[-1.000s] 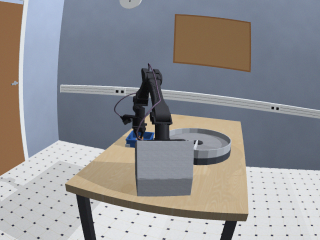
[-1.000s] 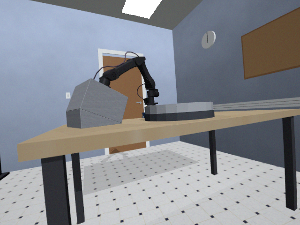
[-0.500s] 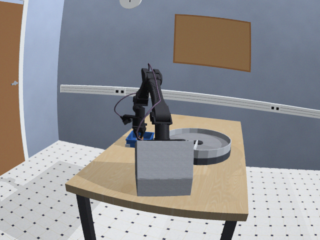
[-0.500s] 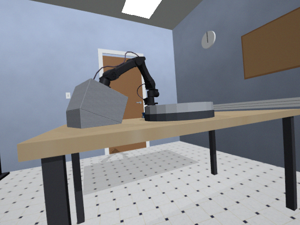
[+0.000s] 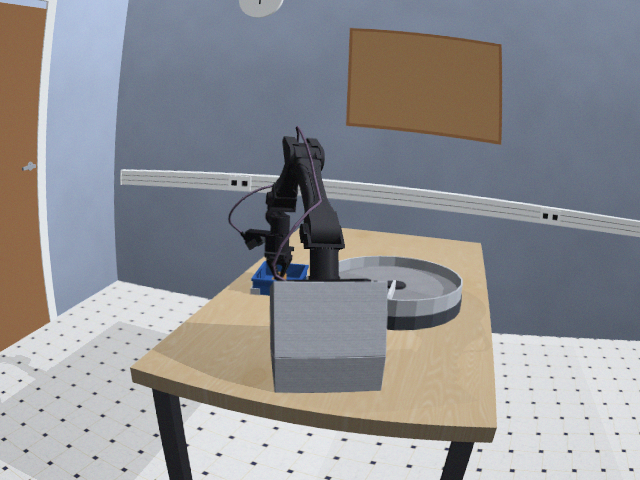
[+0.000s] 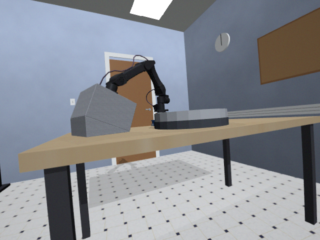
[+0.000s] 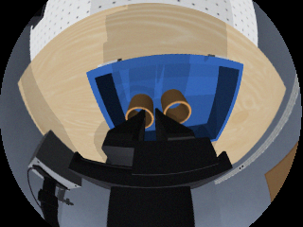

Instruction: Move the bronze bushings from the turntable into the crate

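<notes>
The blue crate is 30 mm ahead of my hand, 10 mm to the left of it and 10 mm below it. Also, from my hand: grey turntable 350 mm to the right, 20 mm ahead, 10 mm above.
</notes>
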